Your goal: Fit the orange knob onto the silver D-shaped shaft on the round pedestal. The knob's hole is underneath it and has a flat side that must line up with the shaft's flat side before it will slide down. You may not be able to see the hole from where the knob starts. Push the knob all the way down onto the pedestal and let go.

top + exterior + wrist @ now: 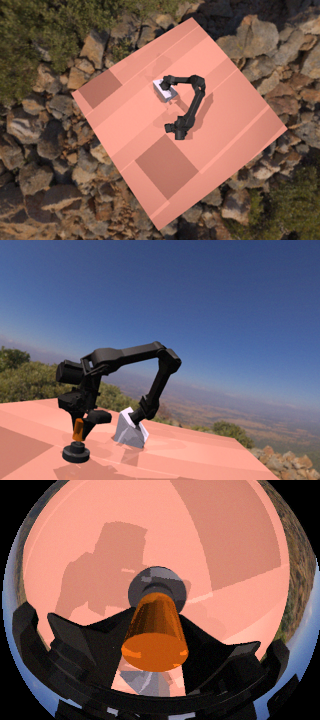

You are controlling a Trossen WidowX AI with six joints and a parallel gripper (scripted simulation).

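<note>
Right now the round black pedestal is 4 cm below my gripper tip. The rest, counted from my gripper tip: orange knob (3 cm above).
</note>
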